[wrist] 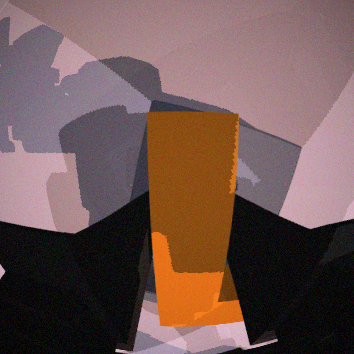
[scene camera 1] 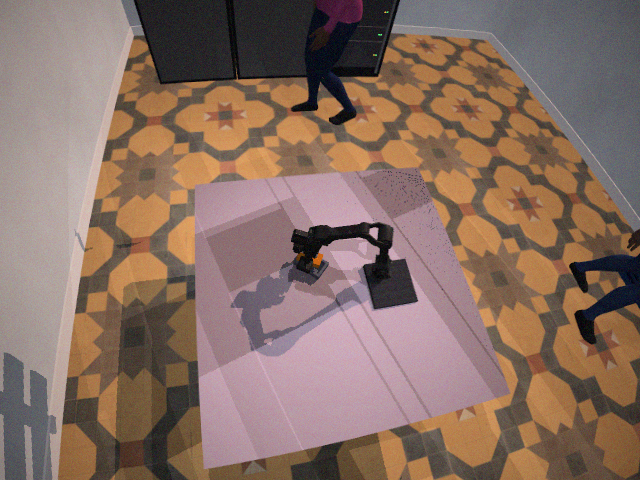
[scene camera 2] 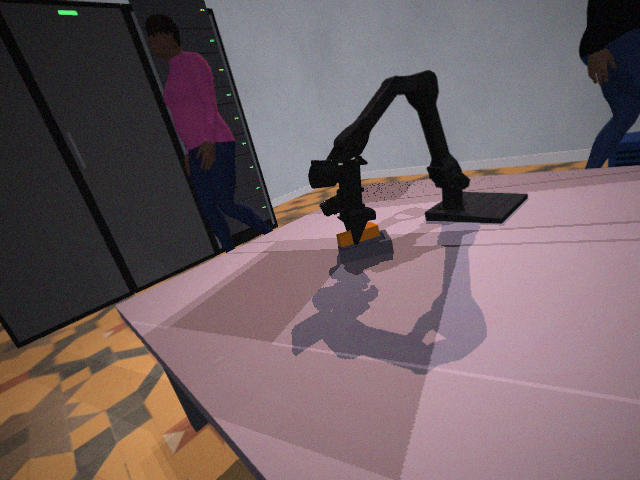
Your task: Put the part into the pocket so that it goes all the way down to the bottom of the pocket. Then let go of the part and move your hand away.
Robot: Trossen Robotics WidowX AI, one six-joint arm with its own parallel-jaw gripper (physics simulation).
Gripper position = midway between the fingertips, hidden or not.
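Observation:
There's a grey pocket block (wrist: 266, 163), and there's an orange L-shaped part (wrist: 191, 155) that touches nothing else but the gripper (scene camera 2: 354, 243), which is holding it. You can see the gripper (wrist: 186, 195) in that other view too.

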